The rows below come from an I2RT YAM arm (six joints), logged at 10 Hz.
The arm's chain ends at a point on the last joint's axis. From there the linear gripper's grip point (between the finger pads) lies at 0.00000 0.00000 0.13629 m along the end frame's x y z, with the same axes.
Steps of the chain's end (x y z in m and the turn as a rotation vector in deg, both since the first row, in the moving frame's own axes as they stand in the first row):
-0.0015, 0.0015, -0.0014, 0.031, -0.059, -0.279
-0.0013, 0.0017, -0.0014, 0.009, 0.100, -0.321
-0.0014, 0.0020, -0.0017, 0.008, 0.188, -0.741
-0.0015, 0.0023, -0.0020, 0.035, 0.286, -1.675
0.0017, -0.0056, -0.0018, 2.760, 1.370, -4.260
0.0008, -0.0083, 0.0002, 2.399, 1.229, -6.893
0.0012, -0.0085, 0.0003, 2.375, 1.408, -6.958
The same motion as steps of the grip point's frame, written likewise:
-0.0016, 0.0014, -0.0014, 0.031, -0.059, -0.279
-0.0011, 0.0017, -0.0014, 0.009, 0.100, -0.321
-0.0010, 0.0020, -0.0017, 0.008, 0.188, -0.741
-0.0008, 0.0022, -0.0020, 0.035, 0.286, -1.675
0.0047, -0.0123, -0.0020, 2.760, 1.370, -4.260
0.0034, -0.0142, 0.0000, 2.399, 1.229, -6.893
0.0042, -0.0143, 0.0001, 2.375, 1.408, -6.958

